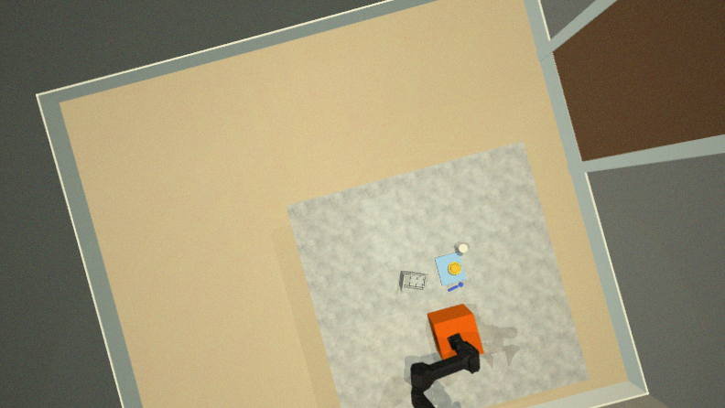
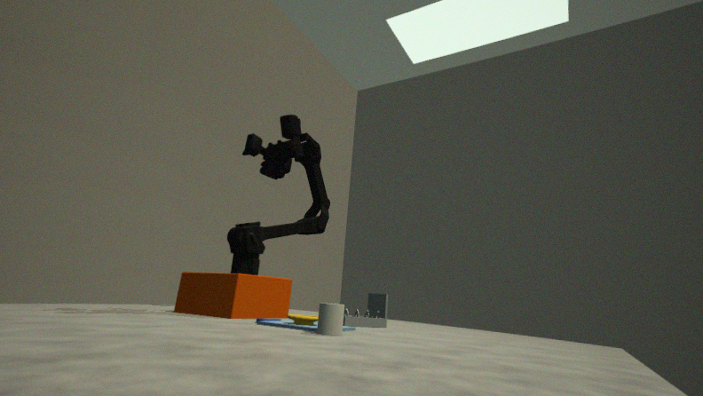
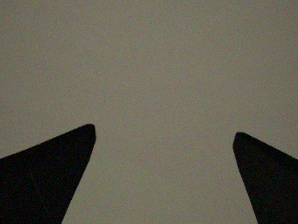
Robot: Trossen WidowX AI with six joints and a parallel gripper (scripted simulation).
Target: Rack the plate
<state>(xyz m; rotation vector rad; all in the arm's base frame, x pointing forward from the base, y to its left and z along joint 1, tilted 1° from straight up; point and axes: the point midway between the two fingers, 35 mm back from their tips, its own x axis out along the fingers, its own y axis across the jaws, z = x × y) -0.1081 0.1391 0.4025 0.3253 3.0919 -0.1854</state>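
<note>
My gripper tip is now 43 cm short of the yellow plate, 30 cm to the left of it and 48 cm above it. Also, from my gripper tip: blue spoon 33 cm ahead, 28 cm to the right, 50 cm below; then light blue mat 43 cm ahead, 28 cm to the right, 50 cm below; then grey dish rack 46 cm ahead, 8 cm to the right, 48 cm below.
</note>
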